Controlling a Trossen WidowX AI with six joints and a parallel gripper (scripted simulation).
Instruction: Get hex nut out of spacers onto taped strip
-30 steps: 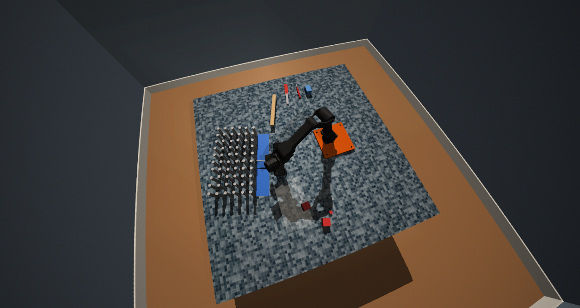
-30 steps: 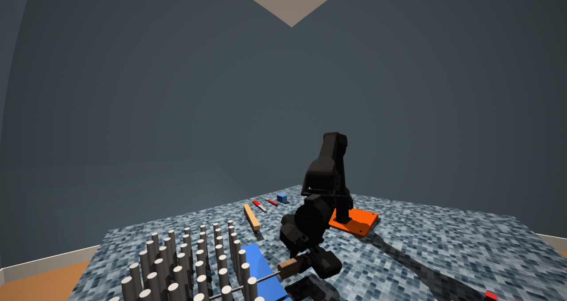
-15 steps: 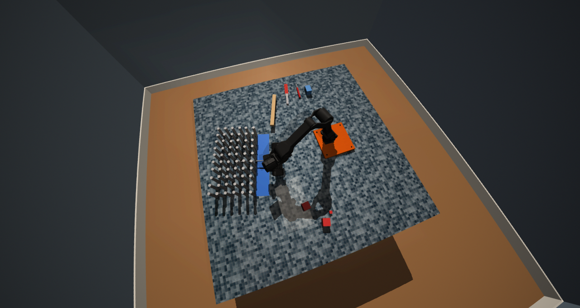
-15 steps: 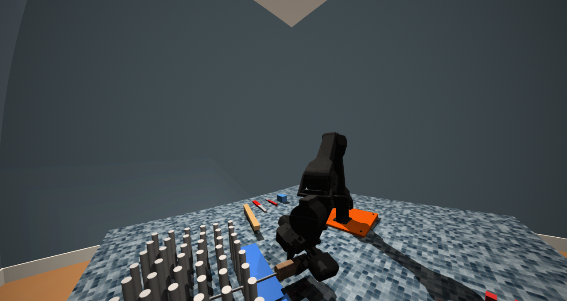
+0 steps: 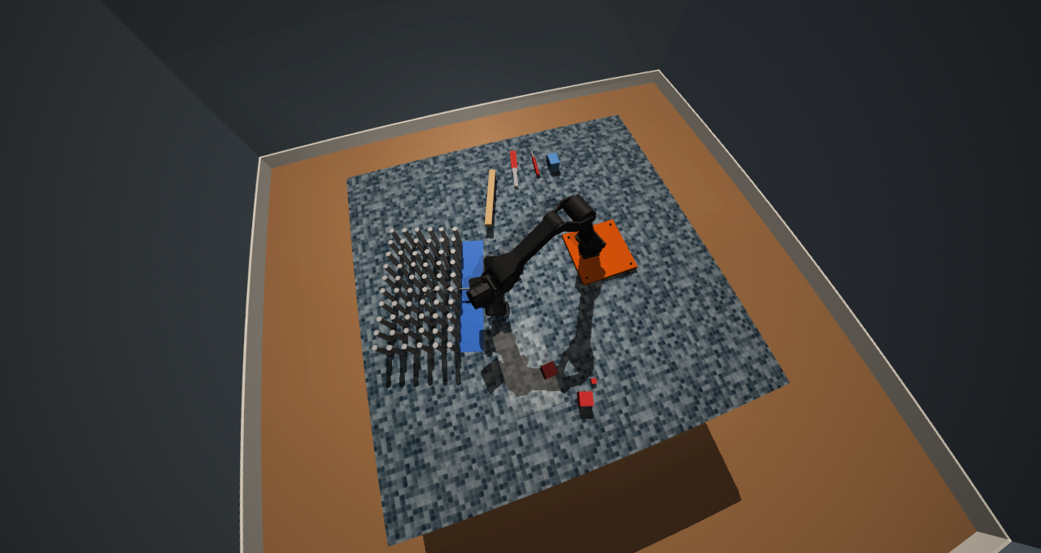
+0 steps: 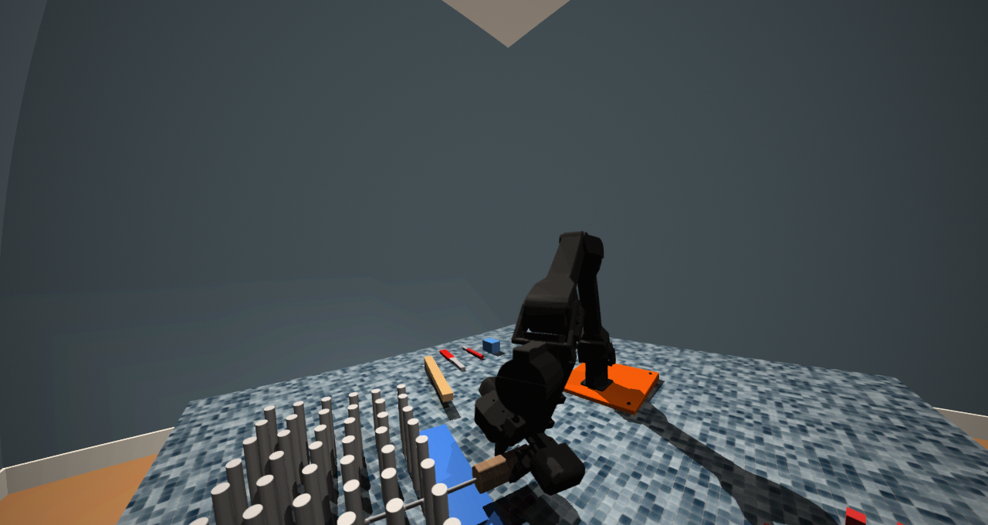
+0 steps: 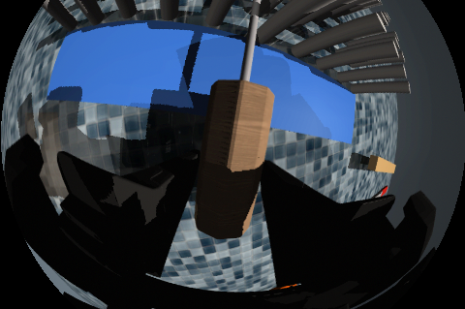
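The blue taped strip is 6 cm ahead of my gripper tip, 1 cm to the right of it and 4 cm below it. The rest, counted from my gripper tip: blue cube: 40 cm behind, 49 cm to the right, 2 cm below; then hex nut: 22 cm ahead, 5 cm to the right, 3 cm below; then hook tool: 10 cm ahead, 2 cm to the right.
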